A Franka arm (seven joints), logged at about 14 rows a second.
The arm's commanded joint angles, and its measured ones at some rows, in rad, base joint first. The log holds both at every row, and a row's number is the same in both.
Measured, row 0: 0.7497 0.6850 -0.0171 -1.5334 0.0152 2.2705 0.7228
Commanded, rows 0 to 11: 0.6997 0.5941 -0.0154 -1.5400 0.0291 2.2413 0.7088; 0.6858 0.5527 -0.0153 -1.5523 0.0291 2.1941 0.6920; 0.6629 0.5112 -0.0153 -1.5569 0.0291 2.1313 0.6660; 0.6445 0.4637 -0.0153 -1.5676 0.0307 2.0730 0.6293; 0.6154 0.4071 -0.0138 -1.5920 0.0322 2.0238 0.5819; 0.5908 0.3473 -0.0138 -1.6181 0.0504 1.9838 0.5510; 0.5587 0.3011 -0.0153 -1.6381 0.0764 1.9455 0.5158; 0.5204 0.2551 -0.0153 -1.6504 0.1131 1.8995 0.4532; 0.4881 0.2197 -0.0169 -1.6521 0.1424 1.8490 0.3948; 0.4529 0.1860 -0.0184 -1.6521 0.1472 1.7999 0.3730; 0.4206 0.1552 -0.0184 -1.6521 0.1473 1.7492 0.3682; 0.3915 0.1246 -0.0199 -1.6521 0.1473 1.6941 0.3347
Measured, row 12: 0.4384 0.2023 -0.0254 -1.6041 0.1171 1.7592 0.3813
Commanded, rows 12 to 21: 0.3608 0.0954 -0.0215 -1.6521 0.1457 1.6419 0.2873; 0.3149 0.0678 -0.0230 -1.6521 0.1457 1.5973 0.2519; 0.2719 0.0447 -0.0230 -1.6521 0.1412 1.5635 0.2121; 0.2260 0.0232 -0.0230 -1.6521 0.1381 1.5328 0.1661; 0.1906 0.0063 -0.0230 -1.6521 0.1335 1.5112 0.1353; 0.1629 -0.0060 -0.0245 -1.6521 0.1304 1.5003 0.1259; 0.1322 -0.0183 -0.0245 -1.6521 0.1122 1.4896 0.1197; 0.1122 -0.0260 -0.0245 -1.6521 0.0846 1.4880 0.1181; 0.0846 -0.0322 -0.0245 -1.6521 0.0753 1.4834 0.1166; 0.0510 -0.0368 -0.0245 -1.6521 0.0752 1.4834 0.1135
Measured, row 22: 0.0945 -0.0082 -0.0321 -1.6285 0.0906 1.4930 0.1198
